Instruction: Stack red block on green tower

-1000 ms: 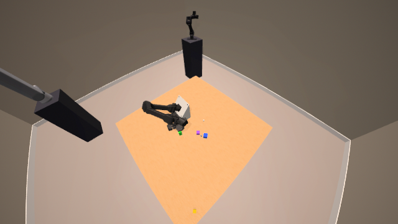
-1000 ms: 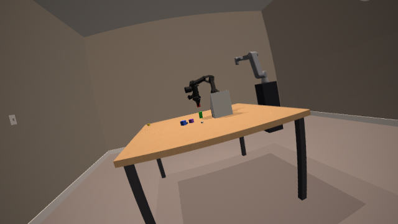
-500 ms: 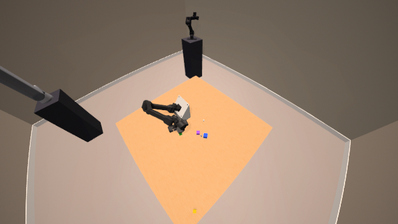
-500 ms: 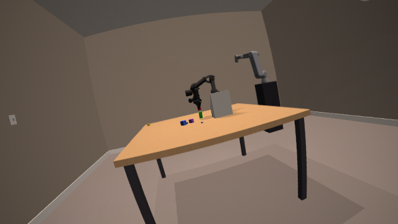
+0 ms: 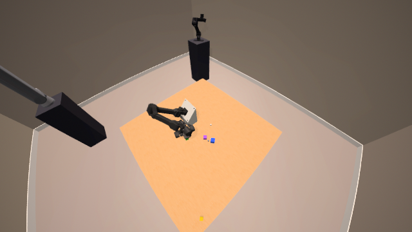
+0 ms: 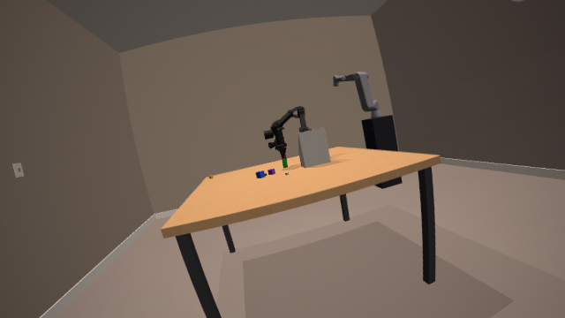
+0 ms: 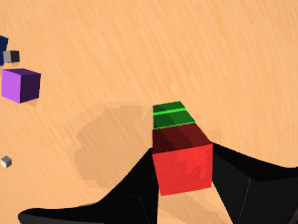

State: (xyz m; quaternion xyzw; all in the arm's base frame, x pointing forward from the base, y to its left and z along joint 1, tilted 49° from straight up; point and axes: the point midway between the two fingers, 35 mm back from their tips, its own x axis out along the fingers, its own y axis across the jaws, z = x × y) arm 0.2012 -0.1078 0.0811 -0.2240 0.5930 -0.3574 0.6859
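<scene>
The red block lies 10 mm above my gripper tip. Also, from my gripper tip: purple block: 110 mm ahead, 150 mm to the left, 60 mm below; then blue block: 190 mm ahead, 180 mm to the left, 50 mm below; then tiny grey piece: 150 mm ahead, 150 mm to the left, 60 mm below.
</scene>
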